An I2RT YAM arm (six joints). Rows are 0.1 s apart.
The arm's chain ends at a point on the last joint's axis. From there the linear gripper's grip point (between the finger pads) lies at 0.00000 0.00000 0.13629 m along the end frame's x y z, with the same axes.
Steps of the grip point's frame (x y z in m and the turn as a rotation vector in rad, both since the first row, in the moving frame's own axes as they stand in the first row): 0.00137 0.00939 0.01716 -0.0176 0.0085 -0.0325; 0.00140 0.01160 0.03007 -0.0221 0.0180 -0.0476; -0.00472 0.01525 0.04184 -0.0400 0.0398 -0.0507; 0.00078 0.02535 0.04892 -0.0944 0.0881 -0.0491
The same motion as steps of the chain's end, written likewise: 0.00017 0.00701 0.01719 -0.0176 0.0085 -0.0325; -0.00112 0.00865 0.03013 -0.0221 0.0180 -0.0476; -0.01028 0.00994 0.04206 -0.0400 0.0398 -0.0507; -0.01150 0.01282 0.05005 -0.0944 0.0881 -0.0491
